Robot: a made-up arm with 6 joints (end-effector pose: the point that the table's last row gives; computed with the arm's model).
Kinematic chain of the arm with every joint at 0, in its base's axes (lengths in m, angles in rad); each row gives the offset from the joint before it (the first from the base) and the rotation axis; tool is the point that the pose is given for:
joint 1: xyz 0 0 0.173 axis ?
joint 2: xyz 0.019 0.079 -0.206 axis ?
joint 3: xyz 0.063 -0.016 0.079 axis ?
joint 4: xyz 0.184 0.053 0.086 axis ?
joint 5: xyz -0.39 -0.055 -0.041 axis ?
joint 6: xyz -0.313 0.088 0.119 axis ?
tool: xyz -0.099 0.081 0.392
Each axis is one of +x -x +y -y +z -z.
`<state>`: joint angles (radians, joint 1 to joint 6).
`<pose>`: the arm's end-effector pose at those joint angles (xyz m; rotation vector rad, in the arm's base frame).
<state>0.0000 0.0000 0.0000 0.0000 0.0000 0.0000</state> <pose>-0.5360 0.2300 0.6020 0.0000 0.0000 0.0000</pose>
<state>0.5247 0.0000 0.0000 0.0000 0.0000 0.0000</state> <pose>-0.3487 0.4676 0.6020 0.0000 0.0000 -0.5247</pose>
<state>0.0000 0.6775 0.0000 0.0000 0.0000 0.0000</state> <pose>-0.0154 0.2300 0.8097 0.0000 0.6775 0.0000</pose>
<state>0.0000 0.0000 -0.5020 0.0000 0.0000 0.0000</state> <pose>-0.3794 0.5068 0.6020 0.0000 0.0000 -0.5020</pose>
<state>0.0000 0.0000 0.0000 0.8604 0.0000 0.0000</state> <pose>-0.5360 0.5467 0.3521 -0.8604 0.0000 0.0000</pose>
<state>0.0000 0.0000 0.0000 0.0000 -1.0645 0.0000</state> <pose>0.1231 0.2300 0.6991 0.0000 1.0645 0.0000</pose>
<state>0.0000 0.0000 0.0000 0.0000 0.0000 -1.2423</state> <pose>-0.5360 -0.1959 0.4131 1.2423 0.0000 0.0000</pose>
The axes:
joint 1: -z
joint 2: +y
joint 3: +z
joint 4: -x
joint 5: -y
joint 6: -x

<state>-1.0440 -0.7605 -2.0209 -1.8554 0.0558 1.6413</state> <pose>-0.6158 0.1846 0.6088 0.9974 -0.1010 -0.9833</pose>
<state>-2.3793 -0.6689 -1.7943 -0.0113 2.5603 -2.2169</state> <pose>0.1220 -0.0620 -0.2309 -1.5321 1.5892 -1.8760</pose>
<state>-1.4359 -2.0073 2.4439 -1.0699 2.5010 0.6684</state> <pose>0.5575 -0.0800 -0.4087 -2.0547 1.0876 -1.7236</pose>
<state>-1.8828 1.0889 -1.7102 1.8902 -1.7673 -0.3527</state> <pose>0.2584 0.3583 -0.2648 -1.4928 -0.4090 -2.1181</pose>
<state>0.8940 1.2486 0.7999 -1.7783 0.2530 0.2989</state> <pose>-0.3583 -0.6118 0.2843 2.1491 0.6667 -1.0583</pose>
